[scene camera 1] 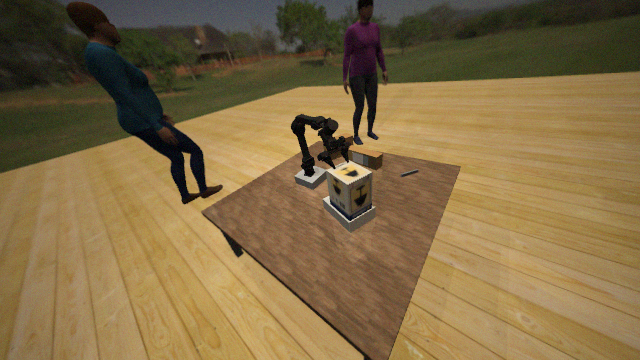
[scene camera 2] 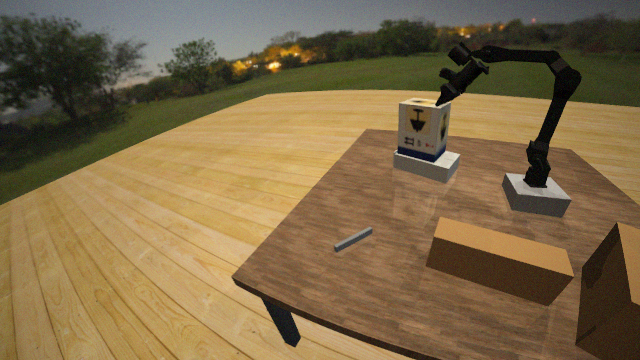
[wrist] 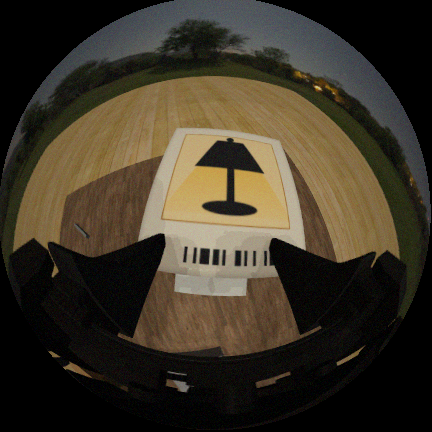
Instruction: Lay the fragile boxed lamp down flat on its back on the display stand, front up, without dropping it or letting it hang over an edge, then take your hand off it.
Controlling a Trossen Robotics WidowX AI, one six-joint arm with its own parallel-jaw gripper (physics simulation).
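Frame: origin at the arm's base, x ahead, y left, z up, level; metres.
Seen in the pictures: gripper, fingertip midpoint: (scene camera 1: 341,165) (scene camera 2: 439,103) (wrist: 218,242); arm's base, link origin: (scene camera 1: 309,173) (scene camera 2: 534,183).
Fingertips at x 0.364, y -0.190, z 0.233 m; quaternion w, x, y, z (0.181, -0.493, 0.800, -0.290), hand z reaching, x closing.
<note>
Offsets run from my fingertips to a thing's top centre. "pt": to the spot under its first point. Level surfaces: height alone.
The boxed lamp {0.050 m ahead, 0.036 m right, 0.002 m down} (scene camera 1: 350,191) (scene camera 2: 424,129) (wrist: 227,185) rests on the white display stand (scene camera 1: 337,215) (scene camera 2: 425,167) (wrist: 210,287), taller than it is wide, with visible stand rim around parts of its foot. Its upper face bears a lamp picture. The lamp pictures on the sides seen by the scene cameras are upside down, above a dark blue band at the bottom. My gripper (scene camera 1: 341,164) (scene camera 2: 438,104) (wrist: 218,242) is open and empty, tilted down at the box's top edge on the arm's side. The fingertips are very close to the box; contact cannot be told. The box's underside is hidden.
A low brown box {0.081 m back, 0.560 m left, 0.189 m down} (scene camera 1: 374,159) (scene camera 2: 500,250) and a taller brown box {pt 0.265 m back, 0.673 m left, 0.203 m down} (scene camera 2: 605,295) are on the wooden table {0.298 m down} (scene camera 1: 300,240) (scene camera 2: 325,295). A small grey bar {0.278 m ahead, 0.489 m left, 0.277 m down} (scene camera 1: 409,173) (scene camera 2: 353,239) (wrist: 81,230) lies there too. The arm's base block (scene camera 1: 310,180) (scene camera 2: 537,201) is beside the stand. Two people are beyond the table.
</note>
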